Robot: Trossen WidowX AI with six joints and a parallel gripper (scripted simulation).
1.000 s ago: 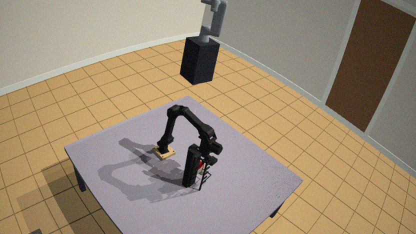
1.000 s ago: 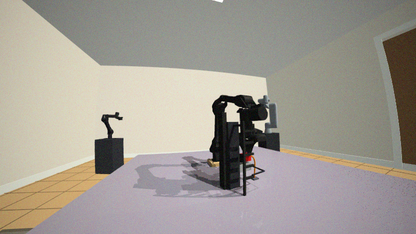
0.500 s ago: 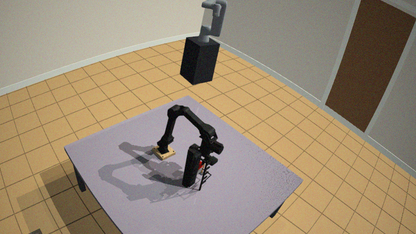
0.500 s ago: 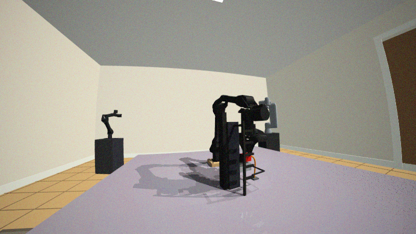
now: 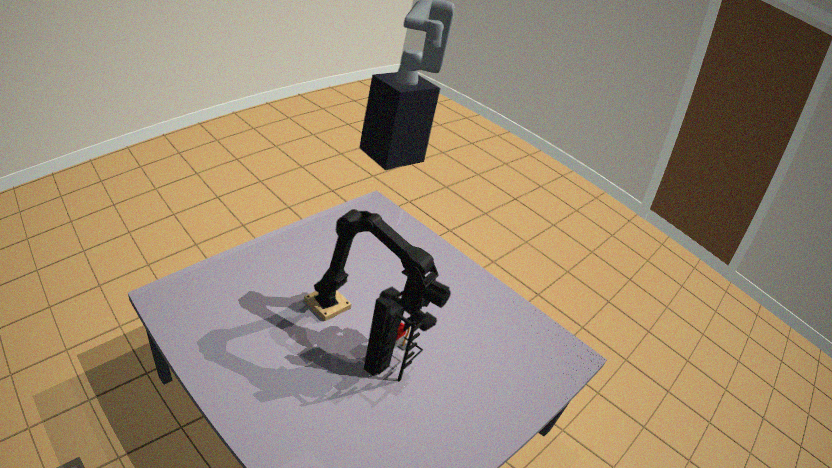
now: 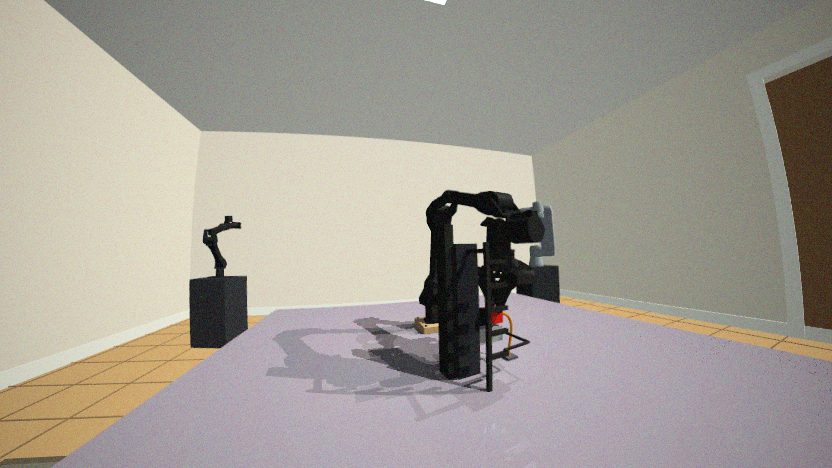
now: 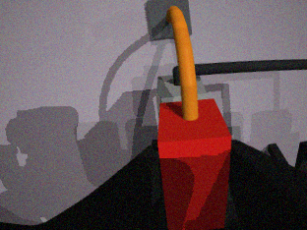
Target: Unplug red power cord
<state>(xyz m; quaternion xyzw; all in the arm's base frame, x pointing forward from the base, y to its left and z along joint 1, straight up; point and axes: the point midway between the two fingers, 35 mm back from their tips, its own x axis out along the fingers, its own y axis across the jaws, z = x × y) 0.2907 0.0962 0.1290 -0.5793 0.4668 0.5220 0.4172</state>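
Right now the red plug is 1 cm ahead of my gripper tip and 3 cm to the right of it. From my gripper tip the other things lie so: thin black rack: 11 cm ahead, 6 cm to the right, 2 cm above.
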